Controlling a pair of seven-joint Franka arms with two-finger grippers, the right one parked.
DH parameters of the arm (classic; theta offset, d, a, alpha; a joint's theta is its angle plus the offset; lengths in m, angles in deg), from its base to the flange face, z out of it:
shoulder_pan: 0 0.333 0 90
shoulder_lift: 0 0 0 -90
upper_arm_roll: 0 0.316 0.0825 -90
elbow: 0 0 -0.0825 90
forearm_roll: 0 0.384 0 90
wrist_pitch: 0 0 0.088 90
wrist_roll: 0 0.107 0 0
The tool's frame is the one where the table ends.
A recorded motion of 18 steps. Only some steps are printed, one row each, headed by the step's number.
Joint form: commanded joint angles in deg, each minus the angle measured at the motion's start. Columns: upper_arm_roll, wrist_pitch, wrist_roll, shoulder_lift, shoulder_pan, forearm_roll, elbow.
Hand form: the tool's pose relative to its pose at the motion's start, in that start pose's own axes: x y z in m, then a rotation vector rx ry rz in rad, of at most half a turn. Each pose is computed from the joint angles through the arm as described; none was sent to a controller.
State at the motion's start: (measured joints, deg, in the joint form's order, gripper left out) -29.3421 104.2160 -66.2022 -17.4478 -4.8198 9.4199 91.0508
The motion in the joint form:
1: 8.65 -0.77 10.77 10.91 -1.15 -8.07 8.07
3: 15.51 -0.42 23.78 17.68 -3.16 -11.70 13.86
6: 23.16 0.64 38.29 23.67 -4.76 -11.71 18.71
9: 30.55 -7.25 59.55 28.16 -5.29 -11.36 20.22
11: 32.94 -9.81 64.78 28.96 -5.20 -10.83 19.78
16: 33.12 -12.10 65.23 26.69 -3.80 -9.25 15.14
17: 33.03 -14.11 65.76 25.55 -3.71 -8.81 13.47
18: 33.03 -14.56 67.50 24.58 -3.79 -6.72 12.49
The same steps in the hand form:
1: 0.0140 -0.0654 -0.0307 -0.0194 -0.0268 0.0358
3: 0.0237 -0.1130 -0.0454 -0.0493 -0.0309 0.1643
6: 0.0473 -0.1715 -0.0611 -0.0700 0.0115 0.3107
9: 0.0658 -0.2425 -0.0748 -0.0434 -0.0589 0.5687
11: 0.0746 -0.2658 -0.0808 -0.0398 -0.0797 0.6204
16: 0.0937 -0.2725 -0.0959 -0.0138 -0.0691 0.6032
17: 0.0966 -0.2712 -0.0970 0.0028 -0.0911 0.6127
18: 0.1021 -0.2710 -0.0959 0.0403 -0.0873 0.6457

